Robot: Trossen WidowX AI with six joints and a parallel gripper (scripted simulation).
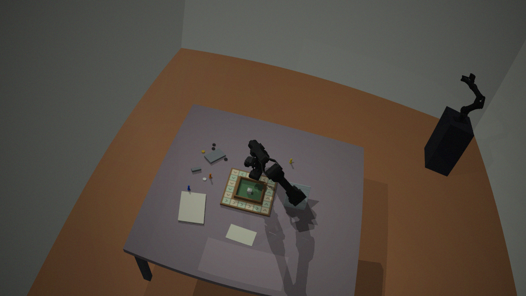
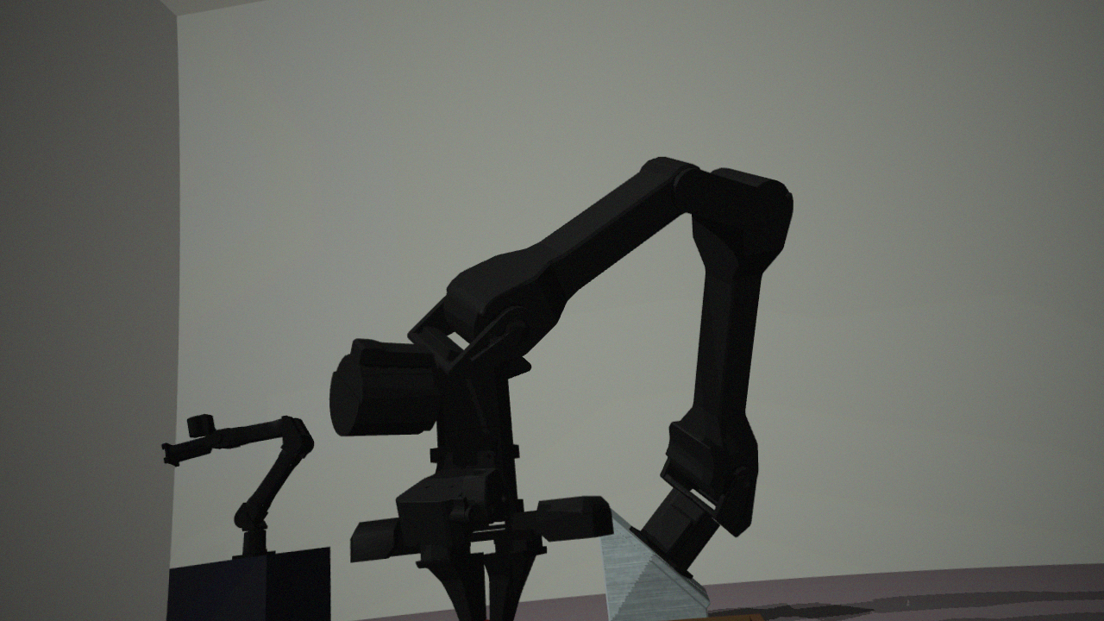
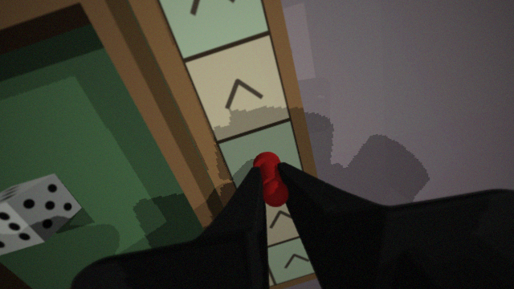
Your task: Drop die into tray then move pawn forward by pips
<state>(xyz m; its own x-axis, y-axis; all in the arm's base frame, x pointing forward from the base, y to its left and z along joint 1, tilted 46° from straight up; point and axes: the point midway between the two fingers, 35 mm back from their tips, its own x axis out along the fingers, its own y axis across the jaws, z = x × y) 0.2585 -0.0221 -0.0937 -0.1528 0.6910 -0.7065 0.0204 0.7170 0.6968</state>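
My gripper tip is now 1 cm below the red pawn. The rest, counted from my gripper tip: green dice tray (12 cm to the left, 2 cm below); white die (13 cm to the left); yellow pawn (15 cm behind, 22 cm to the right, 1 cm below).
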